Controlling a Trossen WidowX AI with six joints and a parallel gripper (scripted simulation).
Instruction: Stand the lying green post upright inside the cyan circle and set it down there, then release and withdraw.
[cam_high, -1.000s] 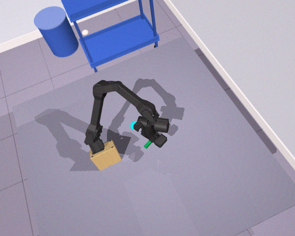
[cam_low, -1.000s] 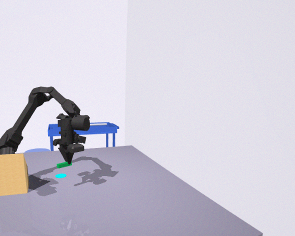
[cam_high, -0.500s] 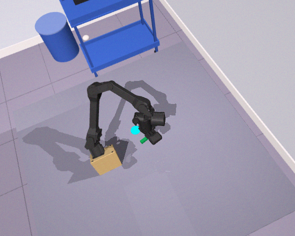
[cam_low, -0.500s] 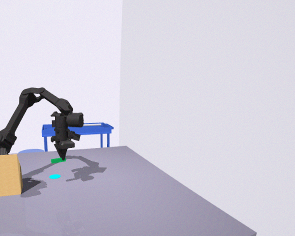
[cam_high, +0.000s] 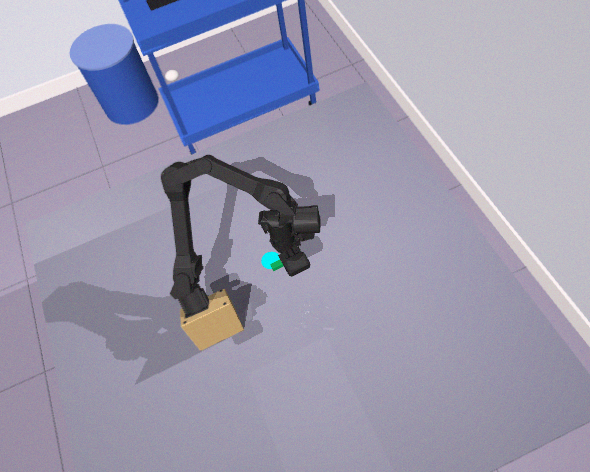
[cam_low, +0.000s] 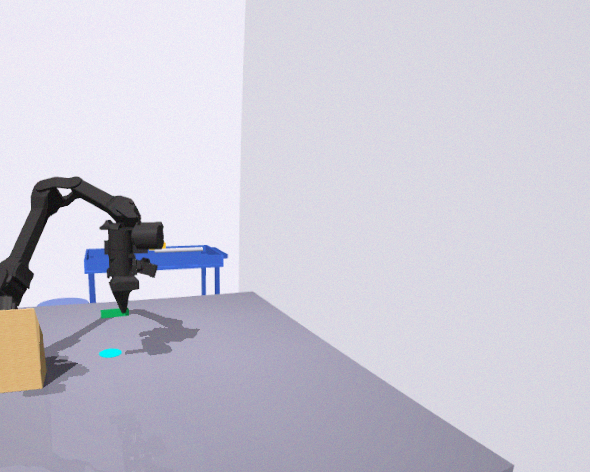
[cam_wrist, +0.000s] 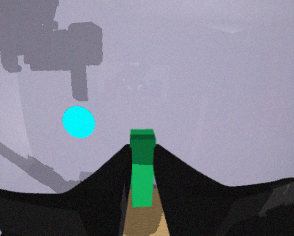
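Now: gripper tip 40 mm past the cyan circle, 100 mm to the right of it and 140 mm above it. Round my gripper tip: green post: 20 mm behind.
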